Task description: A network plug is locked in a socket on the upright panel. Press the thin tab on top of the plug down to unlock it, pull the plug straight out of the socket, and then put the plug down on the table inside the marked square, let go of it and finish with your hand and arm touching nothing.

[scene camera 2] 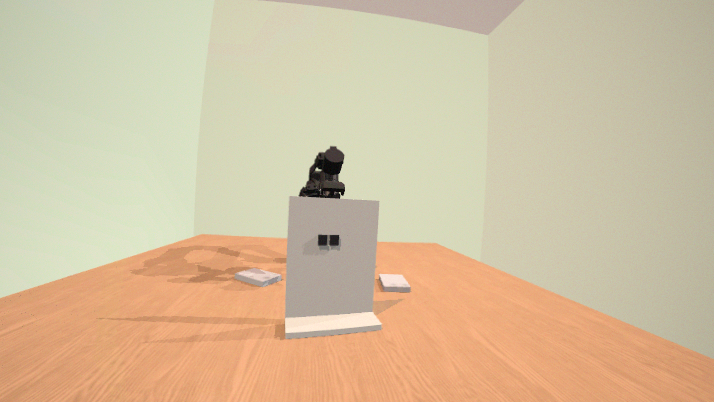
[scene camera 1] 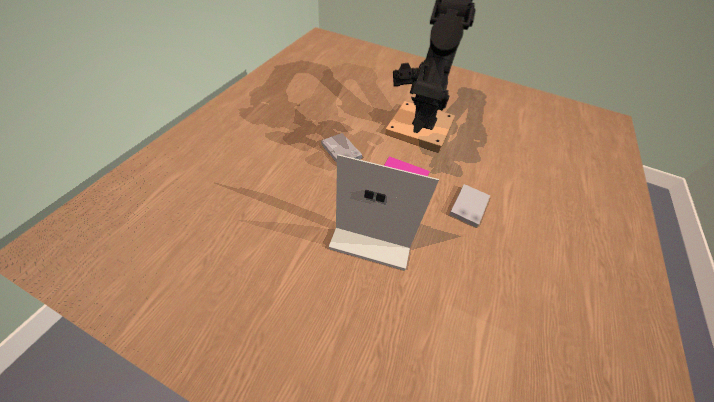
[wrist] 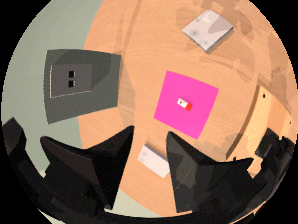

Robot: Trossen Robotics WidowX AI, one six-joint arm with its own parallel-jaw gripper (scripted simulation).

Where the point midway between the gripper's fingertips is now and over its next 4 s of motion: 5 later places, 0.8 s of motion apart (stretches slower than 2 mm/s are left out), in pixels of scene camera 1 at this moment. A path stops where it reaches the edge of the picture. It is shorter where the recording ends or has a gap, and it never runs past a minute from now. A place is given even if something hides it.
My gripper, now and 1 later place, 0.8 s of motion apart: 415, 132; 423, 107
